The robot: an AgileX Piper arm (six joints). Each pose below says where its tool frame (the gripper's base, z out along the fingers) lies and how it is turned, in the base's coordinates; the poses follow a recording.
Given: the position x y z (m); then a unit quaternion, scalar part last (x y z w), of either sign.
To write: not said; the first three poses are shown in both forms.
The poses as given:
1: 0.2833 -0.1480 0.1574 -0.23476 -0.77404 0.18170 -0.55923
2: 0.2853 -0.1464 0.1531 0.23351 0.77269 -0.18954 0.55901
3: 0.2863 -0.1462 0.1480 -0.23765 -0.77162 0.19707 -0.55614
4: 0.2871 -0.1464 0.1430 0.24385 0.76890 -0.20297 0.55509
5: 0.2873 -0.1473 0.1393 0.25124 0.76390 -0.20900 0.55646
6: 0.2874 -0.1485 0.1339 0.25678 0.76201 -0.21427 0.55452
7: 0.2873 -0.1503 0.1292 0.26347 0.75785 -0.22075 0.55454
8: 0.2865 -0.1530 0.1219 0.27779 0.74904 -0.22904 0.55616
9: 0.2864 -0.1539 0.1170 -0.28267 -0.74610 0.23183 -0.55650
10: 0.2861 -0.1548 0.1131 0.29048 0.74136 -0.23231 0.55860
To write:
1: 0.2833 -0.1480 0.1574 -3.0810 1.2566 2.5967
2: 0.2853 -0.1464 0.1531 -3.0369 1.2610 2.6311
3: 0.2863 -0.1462 0.1480 -3.0113 1.2594 2.6390
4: 0.2871 -0.1464 0.1430 -3.0050 1.2617 2.6272
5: 0.2873 -0.1473 0.1393 -3.0071 1.2703 2.6053
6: 0.2874 -0.1485 0.1339 -3.0001 1.2701 2.5959
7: 0.2873 -0.1503 0.1292 -2.9952 1.2759 2.5810
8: 0.2865 -0.1530 0.1219 -3.0188 1.2885 2.5236
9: 0.2864 -0.1539 0.1170 -3.0274 1.2923 2.5034
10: 0.2861 -0.1548 0.1131 -3.0674 1.2987 2.4511
